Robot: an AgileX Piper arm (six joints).
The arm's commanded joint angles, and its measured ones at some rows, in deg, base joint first. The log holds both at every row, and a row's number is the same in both.
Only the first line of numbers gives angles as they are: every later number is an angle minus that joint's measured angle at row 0.
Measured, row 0: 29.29 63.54 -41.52 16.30 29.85 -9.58
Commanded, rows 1 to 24: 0.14 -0.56 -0.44 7.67 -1.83 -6.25; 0.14 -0.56 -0.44 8.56 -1.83 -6.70; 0.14 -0.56 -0.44 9.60 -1.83 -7.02; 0.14 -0.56 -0.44 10.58 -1.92 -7.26; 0.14 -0.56 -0.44 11.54 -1.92 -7.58; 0.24 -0.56 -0.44 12.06 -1.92 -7.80; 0.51 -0.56 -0.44 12.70 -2.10 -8.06; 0.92 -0.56 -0.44 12.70 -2.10 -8.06; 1.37 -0.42 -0.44 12.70 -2.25 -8.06; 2.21 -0.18 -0.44 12.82 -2.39 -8.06; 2.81 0.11 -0.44 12.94 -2.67 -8.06; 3.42 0.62 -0.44 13.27 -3.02 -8.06; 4.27 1.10 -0.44 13.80 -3.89 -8.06; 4.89 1.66 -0.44 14.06 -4.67 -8.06; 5.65 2.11 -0.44 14.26 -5.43 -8.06; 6.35 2.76 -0.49 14.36 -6.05 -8.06; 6.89 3.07 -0.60 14.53 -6.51 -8.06; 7.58 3.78 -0.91 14.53 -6.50 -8.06; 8.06 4.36 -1.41 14.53 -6.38 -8.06; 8.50 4.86 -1.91 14.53 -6.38 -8.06; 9.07 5.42 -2.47 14.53 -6.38 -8.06; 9.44 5.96 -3.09 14.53 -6.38 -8.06; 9.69 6.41 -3.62 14.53 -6.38 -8.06; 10.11 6.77 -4.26 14.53 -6.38 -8.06
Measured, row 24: 8.66 5.32 -1.96 14.36 -5.21 -7.68
